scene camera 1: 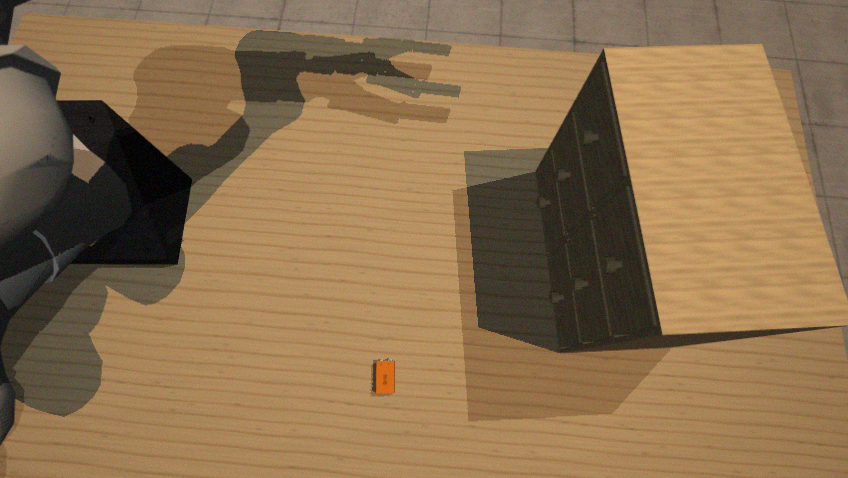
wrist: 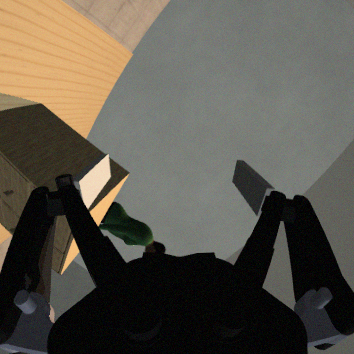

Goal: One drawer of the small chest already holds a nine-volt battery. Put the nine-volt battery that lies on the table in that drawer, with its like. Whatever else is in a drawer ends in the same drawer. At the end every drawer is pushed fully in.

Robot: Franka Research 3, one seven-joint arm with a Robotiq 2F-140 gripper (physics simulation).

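The nine-volt battery (scene camera 1: 384,377) is orange with a dark side and lies on the table, left of and nearer the lower edge than the chest in the scene view. The small chest (scene camera 1: 724,190) (wrist: 45,135) has a light wood top and a dark shaded front with several small knobs. Its drawers look closed, and their contents are hidden. My gripper (wrist: 172,167) is open and empty in the wrist view, with its fingers wide apart. The chest shows behind the left finger. The battery does not show in the wrist view, and my fingertips do not show in the scene view.
The wooden table (scene camera 1: 296,308) (wrist: 60,55) bears the chest at the right of the scene view. Pale and black arm parts stand at its left edge, and shadows of the arm and fingers fall across the table. A green rounded object (wrist: 127,230) shows beyond the chest in the wrist view.
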